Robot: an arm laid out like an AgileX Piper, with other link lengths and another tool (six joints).
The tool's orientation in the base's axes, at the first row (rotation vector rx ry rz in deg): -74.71, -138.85, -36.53
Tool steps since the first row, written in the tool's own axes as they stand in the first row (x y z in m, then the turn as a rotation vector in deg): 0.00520, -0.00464, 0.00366, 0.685, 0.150, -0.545; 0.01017, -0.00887, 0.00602, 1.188, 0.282, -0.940; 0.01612, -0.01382, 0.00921, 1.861, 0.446, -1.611; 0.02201, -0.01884, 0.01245, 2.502, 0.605, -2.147; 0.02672, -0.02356, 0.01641, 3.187, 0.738, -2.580; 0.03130, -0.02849, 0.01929, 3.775, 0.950, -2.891; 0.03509, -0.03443, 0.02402, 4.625, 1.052, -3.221; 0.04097, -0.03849, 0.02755, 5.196, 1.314, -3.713; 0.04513, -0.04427, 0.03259, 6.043, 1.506, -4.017; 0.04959, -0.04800, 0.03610, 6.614, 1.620, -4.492
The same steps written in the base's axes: -0.00692, 0.00331, -0.00175, -0.205, 0.269, 0.821; -0.01330, 0.00598, -0.00241, -0.337, 0.481, 1.425; -0.02085, 0.00941, -0.00348, -0.516, 0.683, 2.351; -0.02844, 0.01280, -0.00464, -0.690, 0.930, 3.145; -0.03519, 0.01588, -0.00690, -0.917, 1.250, 3.867; -0.04198, 0.01821, -0.00835, -1.033, 1.603, 4.458; -0.04931, 0.02046, -0.01198, -1.380, 2.078, 5.162; -0.05610, 0.02445, -0.01317, -1.433, 2.349, 5.911; -0.06352, 0.02720, -0.01685, -1.705, 2.878, 6.613; -0.06927, 0.03035, -0.01861, -1.884, 3.087, 7.312
